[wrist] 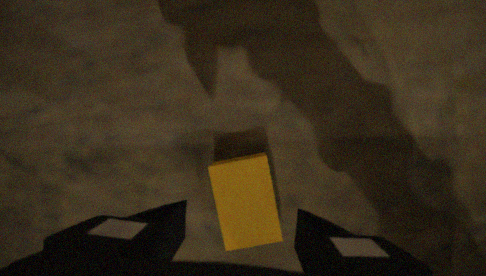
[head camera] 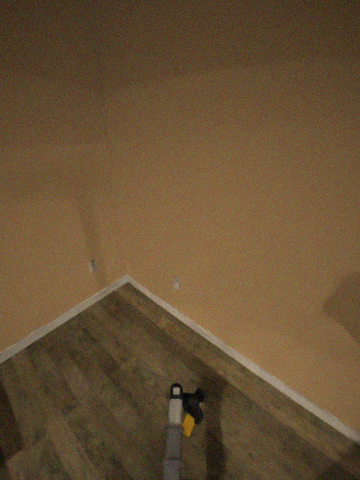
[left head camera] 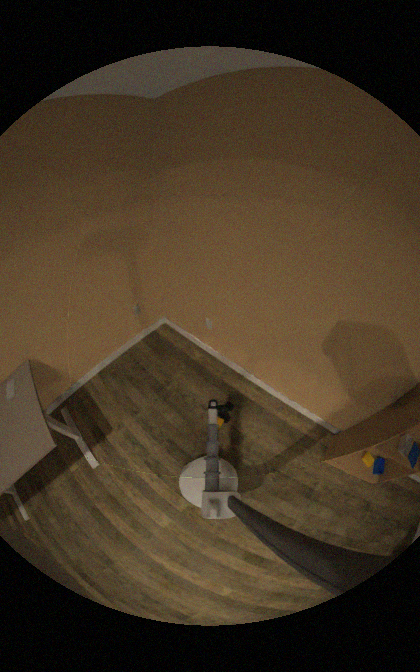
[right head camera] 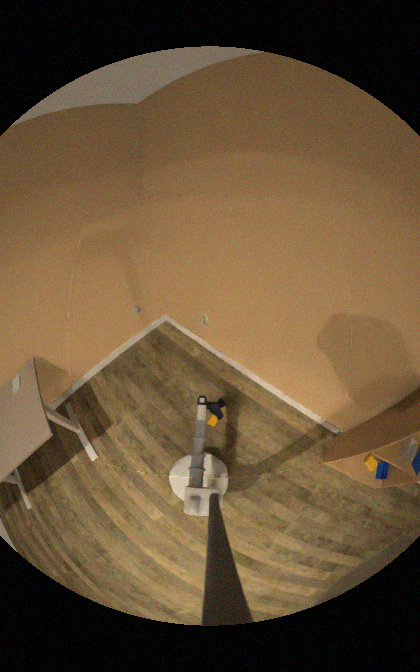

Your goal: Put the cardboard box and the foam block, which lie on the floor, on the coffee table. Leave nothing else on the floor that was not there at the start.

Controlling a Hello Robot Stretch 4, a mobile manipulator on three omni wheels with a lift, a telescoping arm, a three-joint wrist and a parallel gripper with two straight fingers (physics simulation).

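Places are measured from the robot's base along level axes (x back, y right, z up), in millimetres.
Pixels of known places: gripper, fingertip midpoint: (wrist: 240,224) (left head camera: 220,417).
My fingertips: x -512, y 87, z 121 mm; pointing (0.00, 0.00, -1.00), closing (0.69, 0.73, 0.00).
Note:
Behind a point stands the place of what it marks.
A yellow block (head camera: 188,425) @(z 18, x -492, y 79 mm) (left head camera: 220,422) @(z 18, x -500, y 98 mm) (right head camera: 213,420) (wrist: 245,202) @(z 18, x -502, y 79 mm), which looks like the foam block, lies on the floor near the room's corner. My gripper (head camera: 196,416) @(z 121, x -512, y 87 mm) (left head camera: 225,416) @(z 121, x -512, y 87 mm) (right head camera: 218,412) (wrist: 240,224) @(z 121, x -512, y 87 mm) is open and points down over it. In the wrist view the block shows in the gap between the two black fingers, turned slightly, with floor visible on both sides of it; neither finger touches it. I cannot make out a cardboard box on the floor. I cannot tell for sure which furniture is the coffee table.
A pale table (left head camera: 25,435) @(z 693, x -11, y -1081 mm) (right head camera: 22,430) with white legs stands at the left. A wooden unit (left head camera: 345,457) @(z 72, x -2, y 1259 mm) (right head camera: 345,460) at the right holds yellow, blue and grey items. White baseboards (head camera: 240,357) @(z 39, x -906, y 456 mm) meet at the corner beyond the arm. My round white base (left head camera: 190,482) @(z 187, x 5, y -122 mm) (right head camera: 180,477) stands behind the gripper.

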